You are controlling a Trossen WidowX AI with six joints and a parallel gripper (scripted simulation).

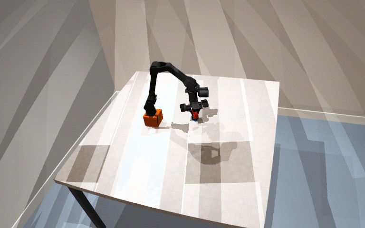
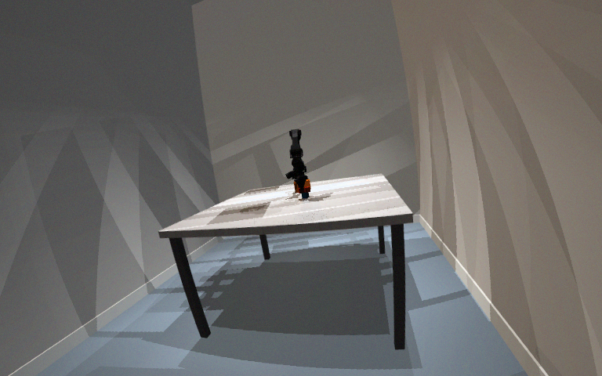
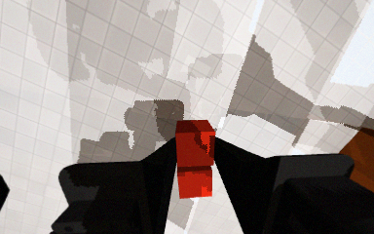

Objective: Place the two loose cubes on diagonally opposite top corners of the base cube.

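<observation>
Right now the red cube is right at my gripper tip. Round my gripper tip: blue cube (1 cm behind, 2 cm to the left, 4 cm below).
</observation>
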